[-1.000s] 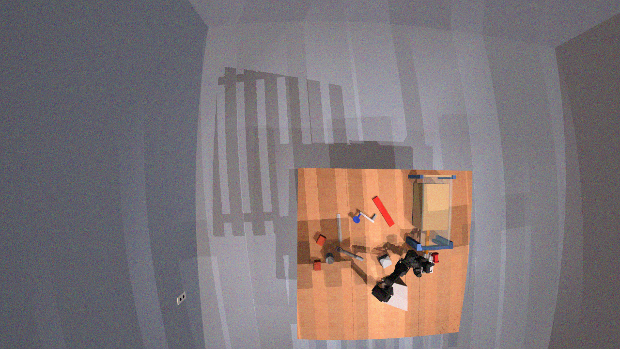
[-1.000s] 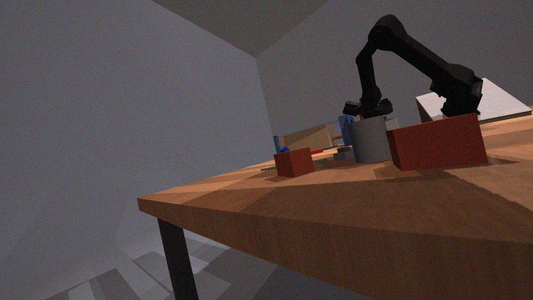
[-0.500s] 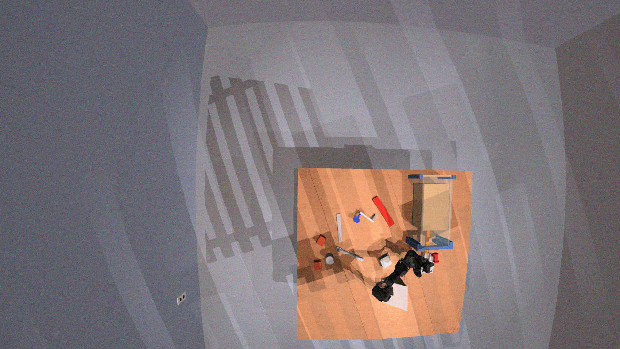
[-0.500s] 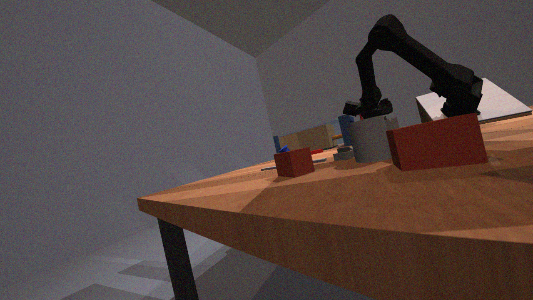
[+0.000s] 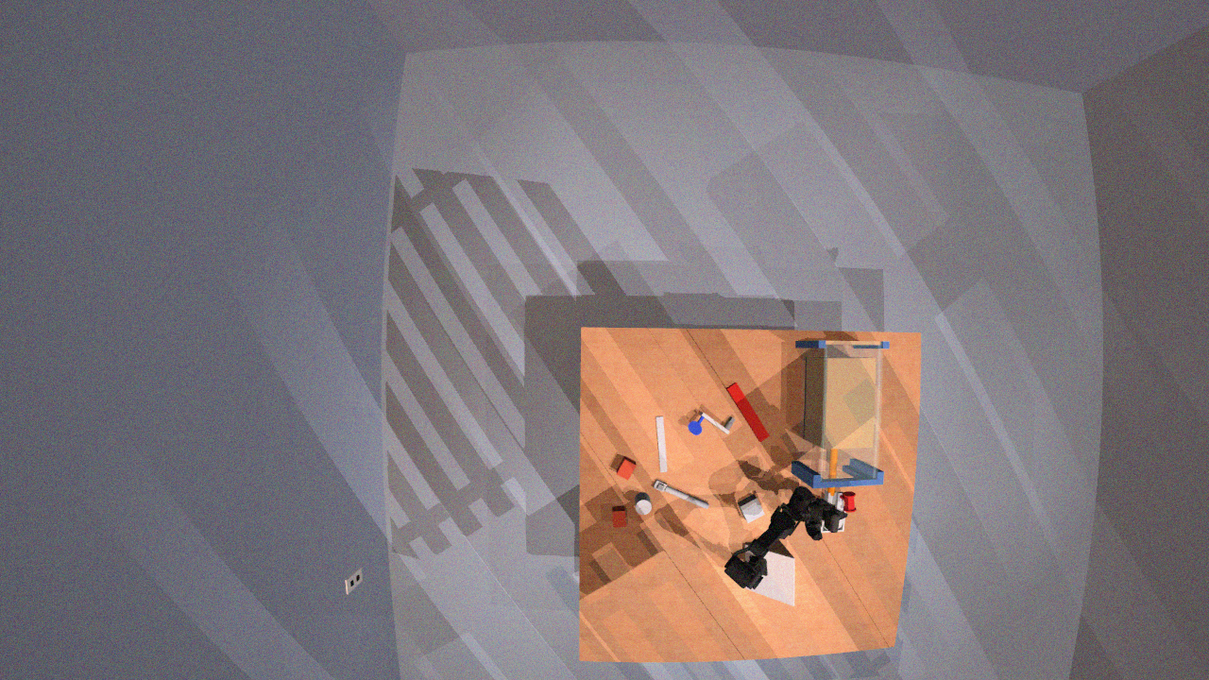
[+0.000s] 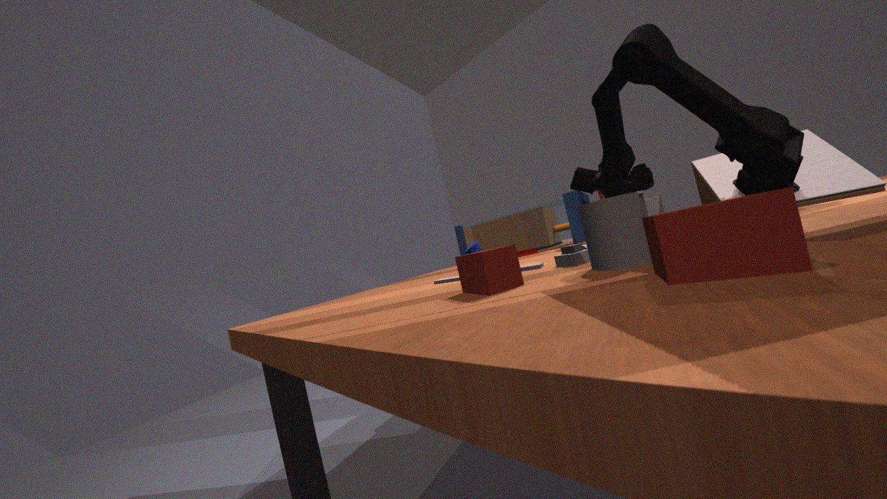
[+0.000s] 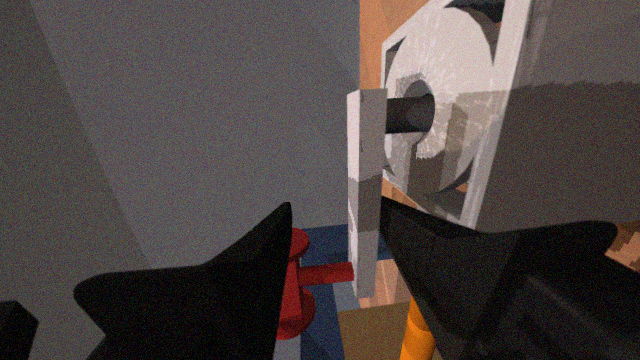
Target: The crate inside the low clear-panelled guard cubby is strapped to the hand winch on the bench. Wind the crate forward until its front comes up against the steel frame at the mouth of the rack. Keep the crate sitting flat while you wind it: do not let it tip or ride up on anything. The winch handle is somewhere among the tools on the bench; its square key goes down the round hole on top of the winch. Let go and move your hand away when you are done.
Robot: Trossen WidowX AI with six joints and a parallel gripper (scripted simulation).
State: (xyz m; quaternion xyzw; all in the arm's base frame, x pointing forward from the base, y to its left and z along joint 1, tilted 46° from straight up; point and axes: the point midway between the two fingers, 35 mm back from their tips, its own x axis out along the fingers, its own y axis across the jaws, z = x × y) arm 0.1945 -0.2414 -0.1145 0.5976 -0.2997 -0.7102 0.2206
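My gripper tip is 1 cm short of the red-knobbed crank and 1 cm above it. Also, from my gripper tip: grey winch 6 cm behind, 1 cm to the left, 10 cm below; then blue steel frame 11 cm ahead, 1 cm to the right, 3 cm below; then red grip 5 cm ahead, 2 cm above.
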